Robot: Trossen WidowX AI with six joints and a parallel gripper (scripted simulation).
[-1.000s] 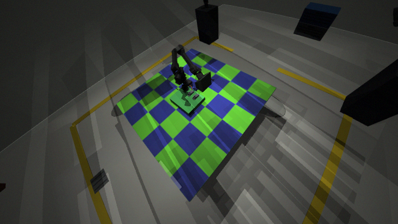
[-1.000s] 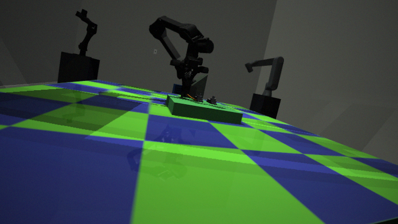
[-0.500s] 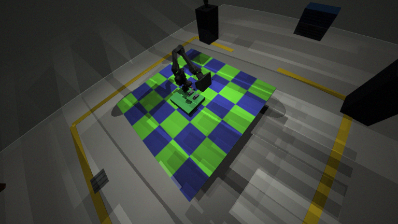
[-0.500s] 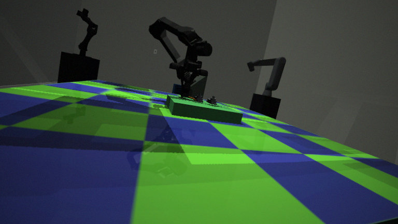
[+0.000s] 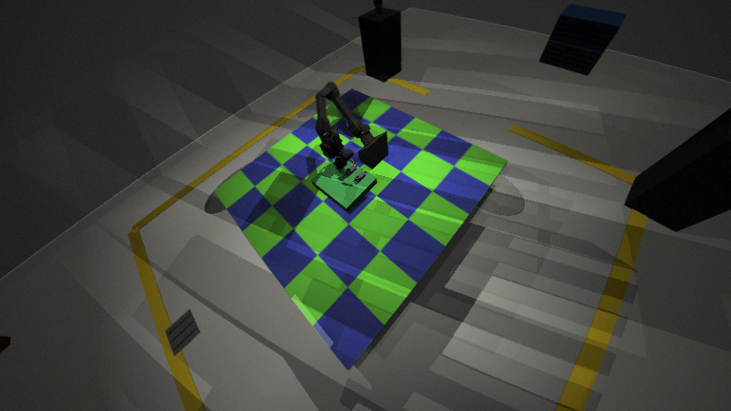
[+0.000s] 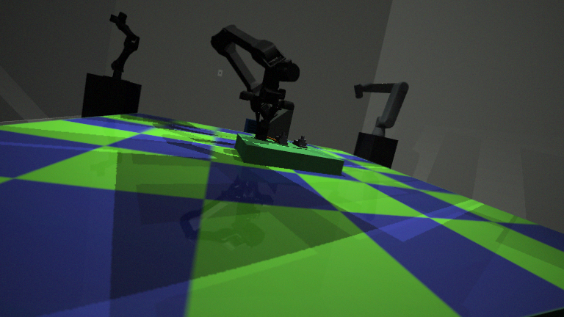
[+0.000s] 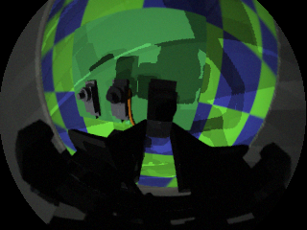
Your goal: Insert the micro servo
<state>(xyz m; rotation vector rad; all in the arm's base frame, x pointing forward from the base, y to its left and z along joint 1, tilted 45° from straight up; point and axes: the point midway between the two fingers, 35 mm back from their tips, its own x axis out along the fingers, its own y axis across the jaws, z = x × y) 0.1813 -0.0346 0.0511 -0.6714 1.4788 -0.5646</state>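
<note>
Now: gripper tip 12 cm short of the green robot deck, 8 cm to the right of it and 7 cm above it.
</note>
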